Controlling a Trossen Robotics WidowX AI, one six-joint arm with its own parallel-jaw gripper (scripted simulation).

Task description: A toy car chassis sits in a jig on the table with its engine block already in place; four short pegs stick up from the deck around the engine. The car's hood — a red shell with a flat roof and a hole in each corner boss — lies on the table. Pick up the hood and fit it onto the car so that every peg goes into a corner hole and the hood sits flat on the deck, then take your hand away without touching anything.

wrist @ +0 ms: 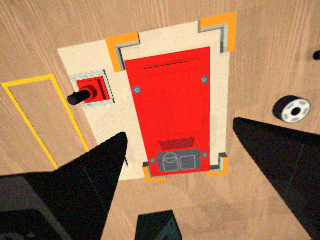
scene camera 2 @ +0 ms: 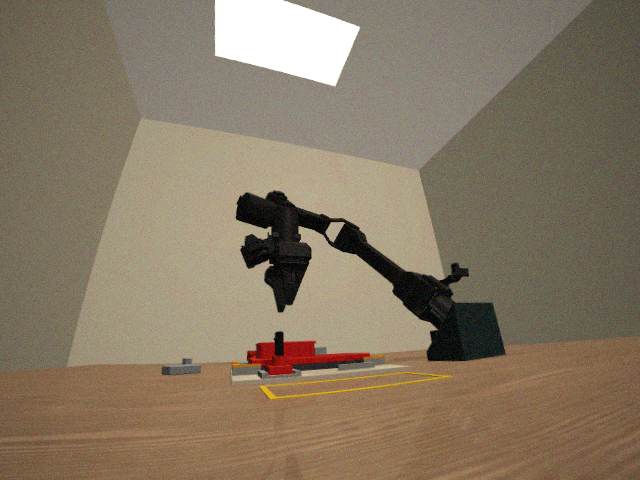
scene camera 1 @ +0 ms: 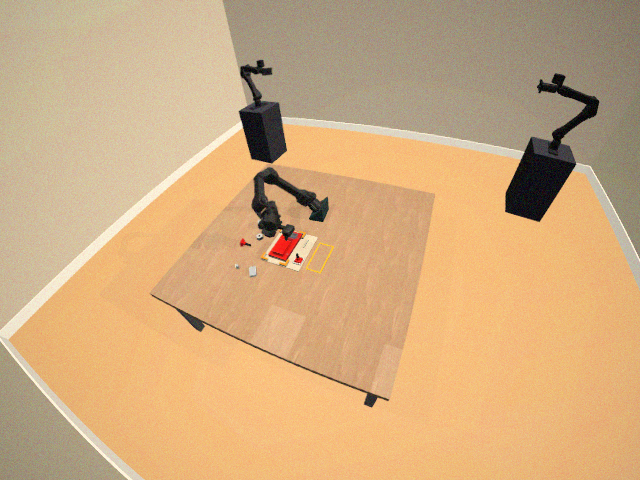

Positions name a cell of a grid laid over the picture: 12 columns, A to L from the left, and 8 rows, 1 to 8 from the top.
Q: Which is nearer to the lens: the red hood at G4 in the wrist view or the white wheel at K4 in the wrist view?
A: The red hood.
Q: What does the gripper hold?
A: Nothing.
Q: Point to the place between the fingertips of the gripper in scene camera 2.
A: F6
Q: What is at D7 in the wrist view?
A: The gripper.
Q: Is the gripper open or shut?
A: Open.
